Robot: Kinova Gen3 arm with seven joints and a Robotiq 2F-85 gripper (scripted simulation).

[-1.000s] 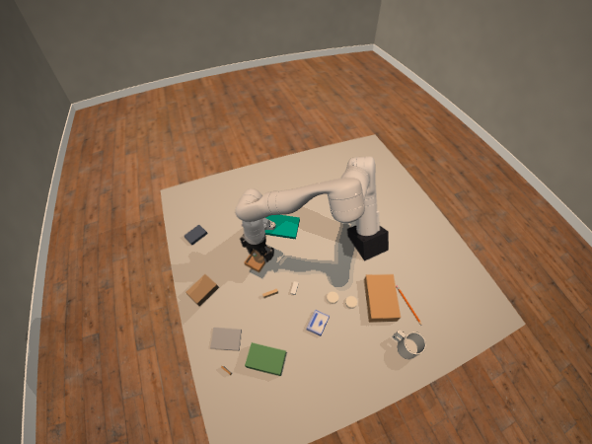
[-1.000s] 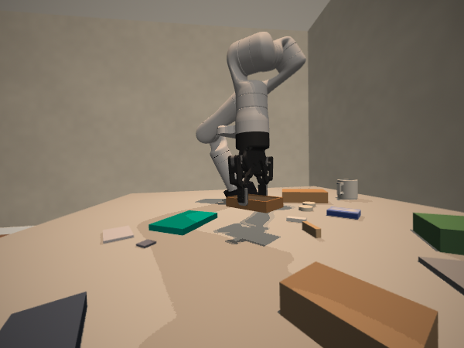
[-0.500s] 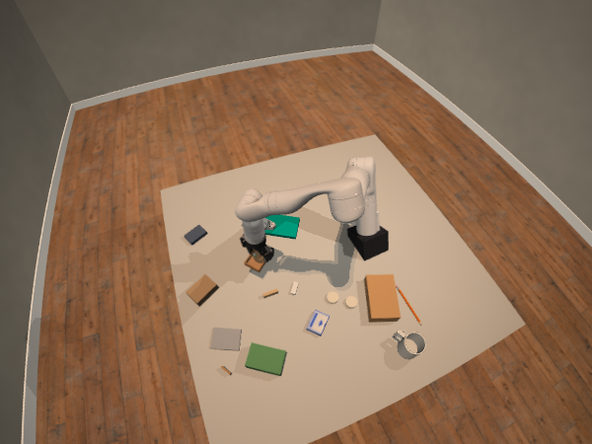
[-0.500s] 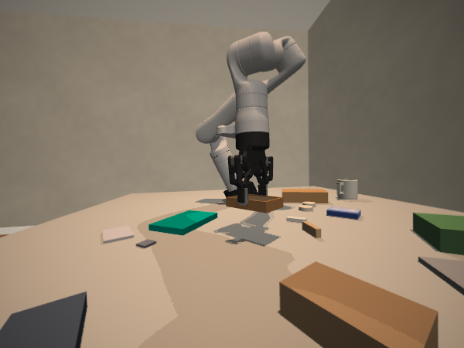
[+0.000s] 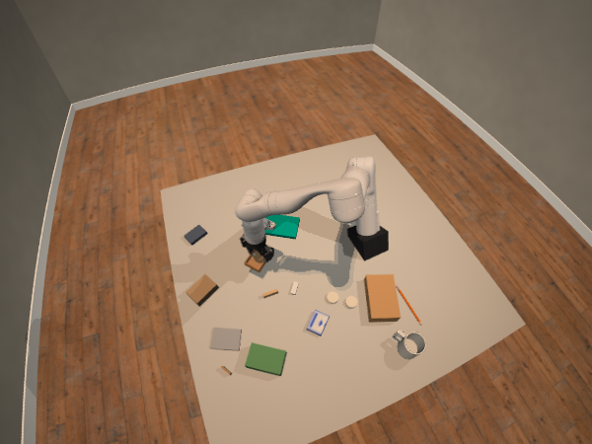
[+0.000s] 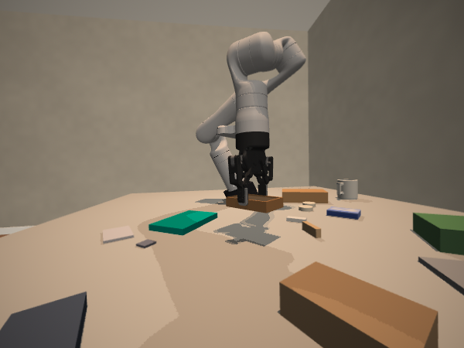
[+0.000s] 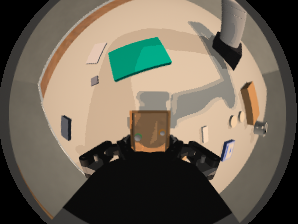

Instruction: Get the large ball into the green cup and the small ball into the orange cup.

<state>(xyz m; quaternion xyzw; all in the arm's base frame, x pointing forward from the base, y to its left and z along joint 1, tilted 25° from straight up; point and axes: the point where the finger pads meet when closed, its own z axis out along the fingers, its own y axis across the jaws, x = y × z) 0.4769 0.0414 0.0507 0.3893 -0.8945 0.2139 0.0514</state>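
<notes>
My gripper is now 2 cm above the covered wooden puzzle. Also, from my hand: teal slab 18 cm to the right, 12 cm behind, 8 cm below; then white block 14 cm to the left, 11 cm behind, 9 cm below; then small wooden block 13 cm to the left, 8 cm below, 1 cm behind.
</notes>
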